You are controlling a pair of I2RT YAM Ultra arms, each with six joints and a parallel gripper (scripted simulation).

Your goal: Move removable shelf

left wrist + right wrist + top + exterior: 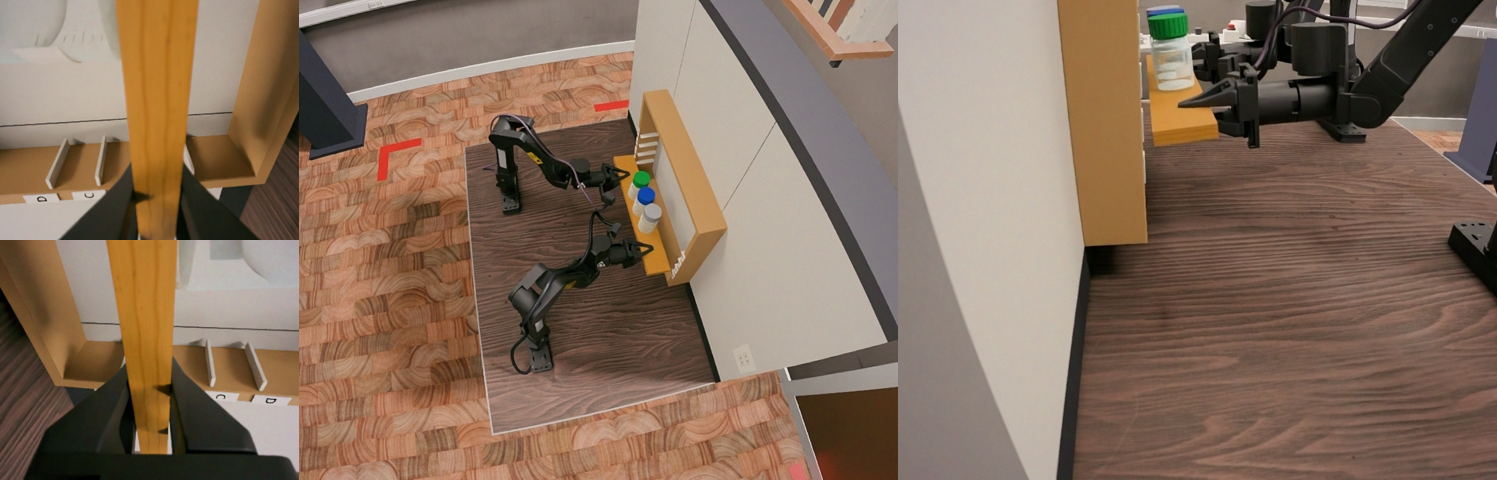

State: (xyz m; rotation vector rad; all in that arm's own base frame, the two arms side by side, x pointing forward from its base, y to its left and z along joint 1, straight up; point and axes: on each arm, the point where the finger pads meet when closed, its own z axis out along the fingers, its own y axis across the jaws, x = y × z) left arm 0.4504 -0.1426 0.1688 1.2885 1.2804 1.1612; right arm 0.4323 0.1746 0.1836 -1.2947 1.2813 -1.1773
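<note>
Right now my left hand is 10 mm short of the green-capped bottle, 90 mm to the left of it and 60 mm below it. The rest, counted from my left hand: orange wall rack (90 mm ahead, 150 mm to the right, 80 mm above); then blue-capped bottle (150 mm to the right, 60 mm above); then removable shelf (150 mm to the right).
My right gripper is now 80 mm to the right of the grey-capped bottle, 60 mm below it and 10 mm short of it. From my right hand the other things lie so: orange wall rack: 150 mm to the left, 100 mm ahead, 80 mm above; blue-capped bottle: 140 mm to the left, 60 mm above, 10 mm ahead; removable shelf: 150 mm to the left, 10 mm ahead.
</note>
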